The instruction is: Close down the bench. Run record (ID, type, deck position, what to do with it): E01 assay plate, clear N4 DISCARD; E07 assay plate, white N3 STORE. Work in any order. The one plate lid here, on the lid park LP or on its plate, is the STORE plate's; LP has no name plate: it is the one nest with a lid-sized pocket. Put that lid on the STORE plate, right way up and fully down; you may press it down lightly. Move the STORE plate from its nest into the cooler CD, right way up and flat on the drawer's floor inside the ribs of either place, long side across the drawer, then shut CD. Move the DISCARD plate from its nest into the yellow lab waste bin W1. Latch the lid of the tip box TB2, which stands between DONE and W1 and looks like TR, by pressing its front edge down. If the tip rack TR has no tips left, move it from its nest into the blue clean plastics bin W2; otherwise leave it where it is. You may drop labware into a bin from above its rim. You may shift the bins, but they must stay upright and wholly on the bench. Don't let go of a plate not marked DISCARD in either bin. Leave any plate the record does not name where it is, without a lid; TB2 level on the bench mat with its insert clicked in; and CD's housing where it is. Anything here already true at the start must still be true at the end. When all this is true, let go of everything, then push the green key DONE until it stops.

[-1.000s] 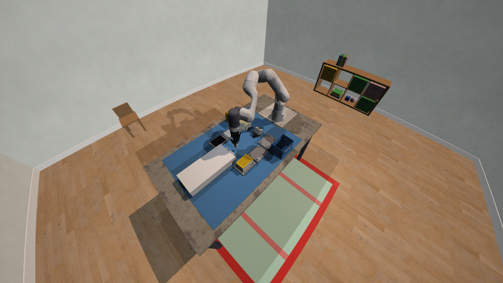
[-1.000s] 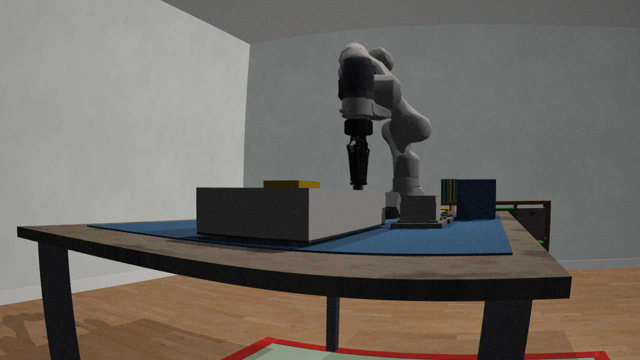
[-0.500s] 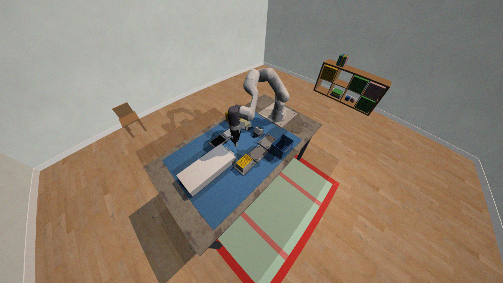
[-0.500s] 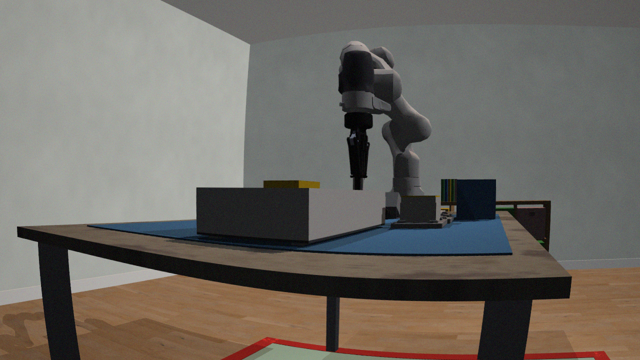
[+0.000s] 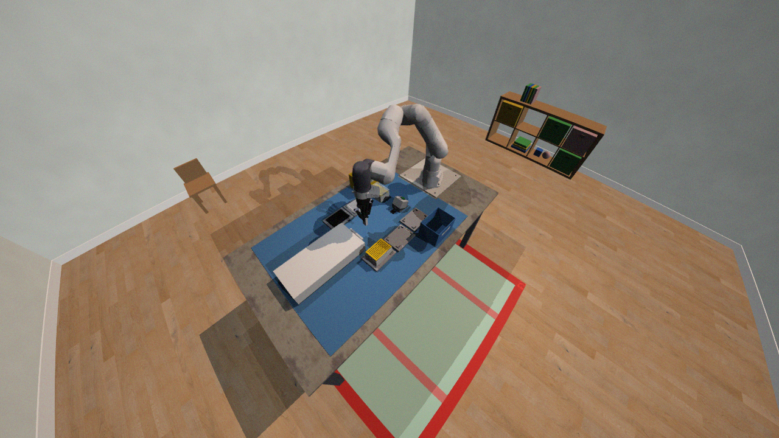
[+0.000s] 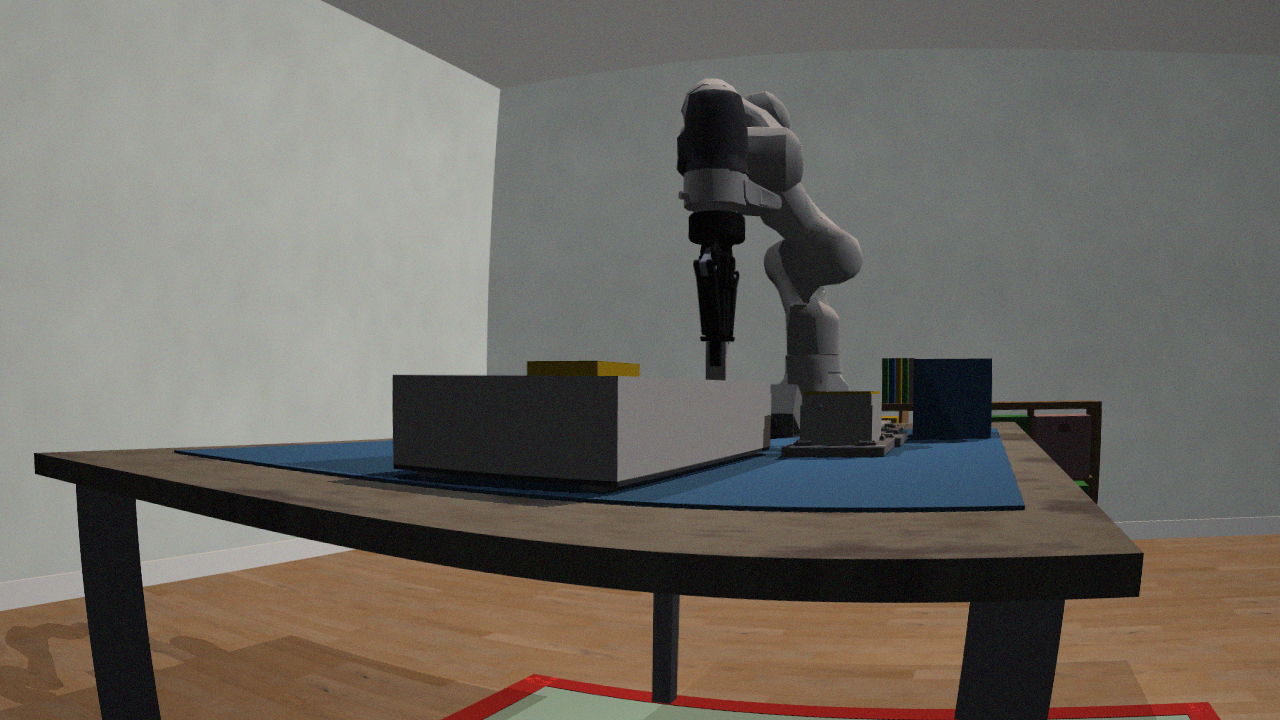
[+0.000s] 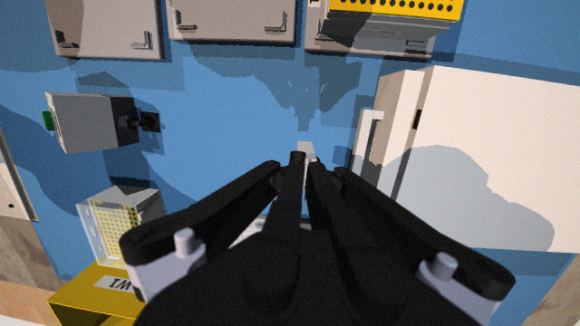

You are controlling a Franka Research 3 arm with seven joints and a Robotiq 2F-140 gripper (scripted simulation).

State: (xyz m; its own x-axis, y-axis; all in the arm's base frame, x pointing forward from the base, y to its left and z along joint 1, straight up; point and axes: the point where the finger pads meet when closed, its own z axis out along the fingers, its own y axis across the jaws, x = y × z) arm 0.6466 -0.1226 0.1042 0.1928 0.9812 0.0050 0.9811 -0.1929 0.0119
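Right now my hand is 140 mm past the clear plate, 180 mm to the left of it and 90 mm above it. From my hand the other things lie so: plate lid (180 mm ahead, 30 mm to the right, 80 mm below); then tip rack TR (100 mm ahead, 160 mm to the left, 50 mm below); then white plate (180 mm ahead, 40 mm to the right, 80 mm below).
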